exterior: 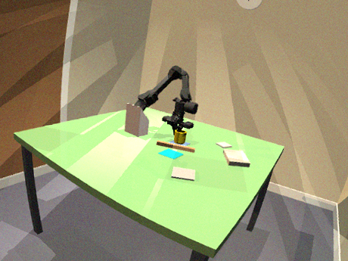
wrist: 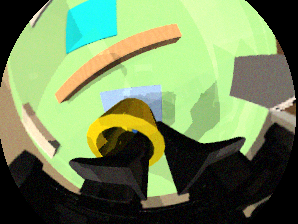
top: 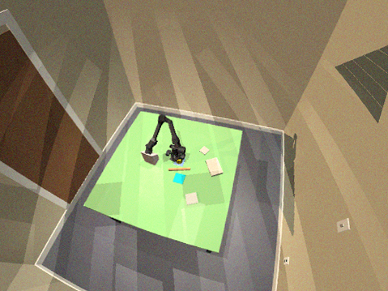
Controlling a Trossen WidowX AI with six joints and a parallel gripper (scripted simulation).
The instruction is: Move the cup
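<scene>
Right now the cyan pad is 18 cm to the right of my gripper tip, 7 cm ahead of it and 5 cm below it. Also, from my gripper tip: orange bar 9 cm to the right, 5 cm ahead, 4 cm below; then yellow cup 2 cm ahead.
</scene>
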